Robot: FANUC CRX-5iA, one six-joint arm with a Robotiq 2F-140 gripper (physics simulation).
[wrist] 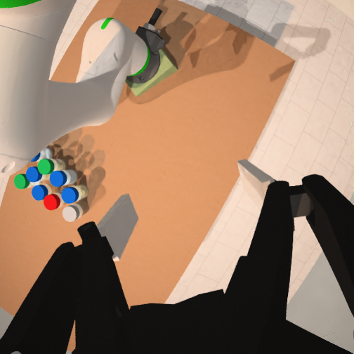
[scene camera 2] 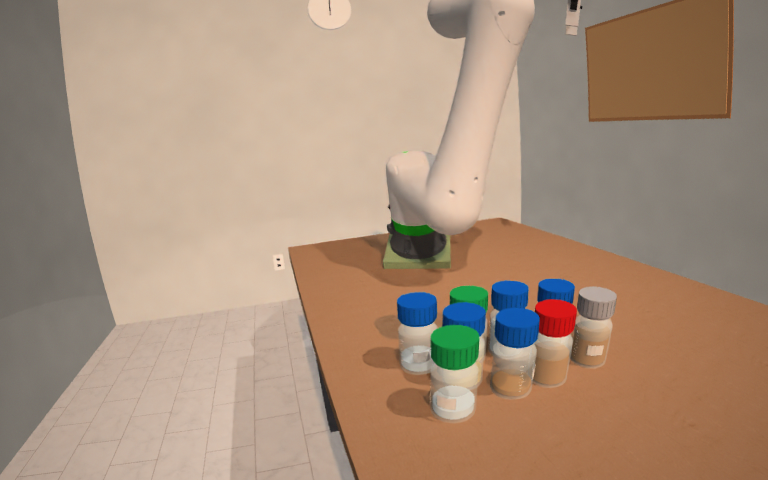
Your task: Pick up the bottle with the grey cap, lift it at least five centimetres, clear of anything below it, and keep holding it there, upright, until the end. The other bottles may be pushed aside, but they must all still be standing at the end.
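Frame: origin at the arm's base, x ahead, y left, z up, level; metres.
Seen in the pictures: gripper, between the fingertips: (scene camera 2: 571, 30); arm's base, origin of its link: (scene camera 2: 418, 243).
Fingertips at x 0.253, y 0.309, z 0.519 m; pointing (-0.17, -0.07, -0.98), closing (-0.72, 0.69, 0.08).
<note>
Offsets run from my fingertips to a thing's top centre. Level surfaces: height alone.
The grey-capped bottle @[dy -0.257, dx +0.317, dz -0.460 m] (scene camera 2: 592, 333) (wrist: 71, 213) stands upright at the right end of the bottle group in the scene view; its cap looks pale in the wrist view. The red-capped bottle @[dy -0.340, dx +0.320, dz -0.460 m] (scene camera 2: 552, 353) (wrist: 51, 202) stands beside it, and a blue-capped bottle @[dy -0.287, dx +0.261, dz -0.460 m] (scene camera 2: 555, 291) (wrist: 70, 194) is close behind it. My gripper (scene camera 2: 572, 27) (wrist: 185, 191) is open and empty, fingers wide apart, high above the table. In the wrist view the grey cap lies outside the finger gap, beyond the left finger. Part of the gripper is cut off by the scene view's top edge.
Green-capped bottles @[dy -0.486, dx +0.322, dz -0.460 m] (scene camera 2: 454, 346) @[dy -0.415, dx +0.222, dz -0.460 m] (scene camera 2: 468, 297) and more blue-capped bottles @[dy -0.490, dx +0.211, dz -0.460 m] (scene camera 2: 416, 309) @[dy -0.398, dx +0.316, dz -0.460 m] (scene camera 2: 515, 327) stand upright, closely grouped, on the brown table @[dz -0.565 m] (scene camera 2: 651, 407) (wrist: 175, 150). The arm's base plate (scene camera 2: 416, 263) (wrist: 167, 75) is at the table's far end.
</note>
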